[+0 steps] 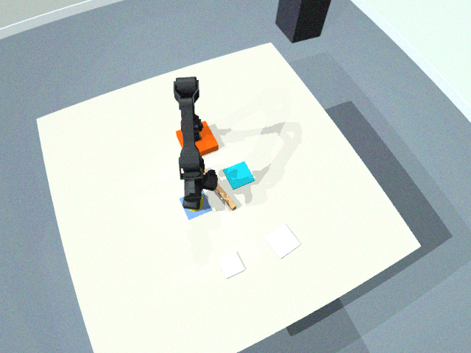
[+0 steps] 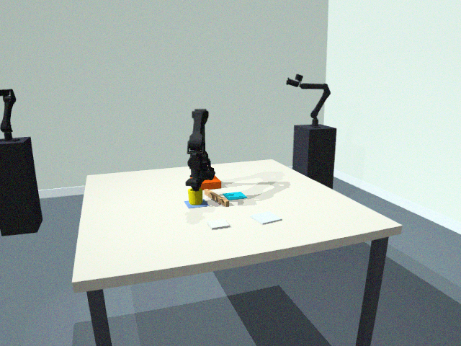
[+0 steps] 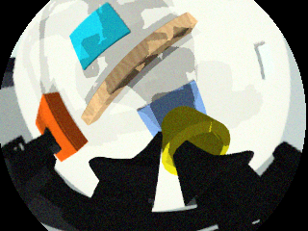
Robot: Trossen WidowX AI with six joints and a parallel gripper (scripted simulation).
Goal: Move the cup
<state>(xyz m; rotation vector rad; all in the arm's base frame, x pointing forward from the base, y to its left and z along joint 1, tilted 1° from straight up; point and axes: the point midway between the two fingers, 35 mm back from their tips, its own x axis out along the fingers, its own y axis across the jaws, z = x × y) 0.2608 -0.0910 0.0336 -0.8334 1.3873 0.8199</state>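
Now: the cyan pad 3 cm behind my gripper tip, 20 cm to the left of it and 4 cm below it. From my gripper tip the other things lie so: wooden bar 10 cm to the left, 3 cm below.
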